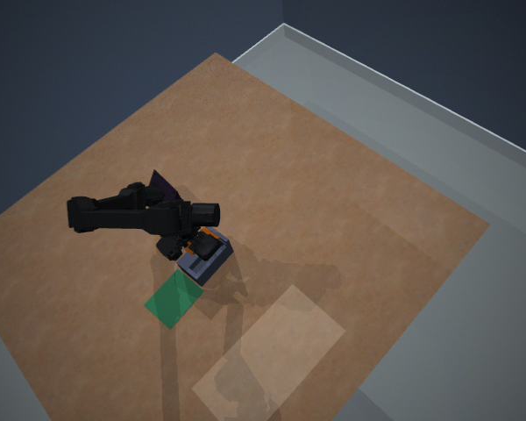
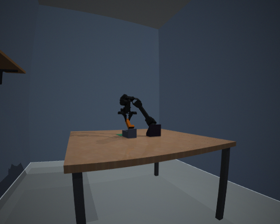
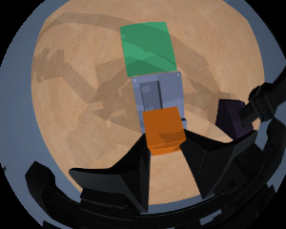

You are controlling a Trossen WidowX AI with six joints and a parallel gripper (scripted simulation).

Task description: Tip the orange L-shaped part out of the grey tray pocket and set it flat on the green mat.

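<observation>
Now: gripper tip 17 cm above the green mat, 14 cm to the left of it and 1 cm short of it. Round my gripper tip: orange L-shaped part 3 cm to the left, 3 cm below, 2 cm behind.
</observation>
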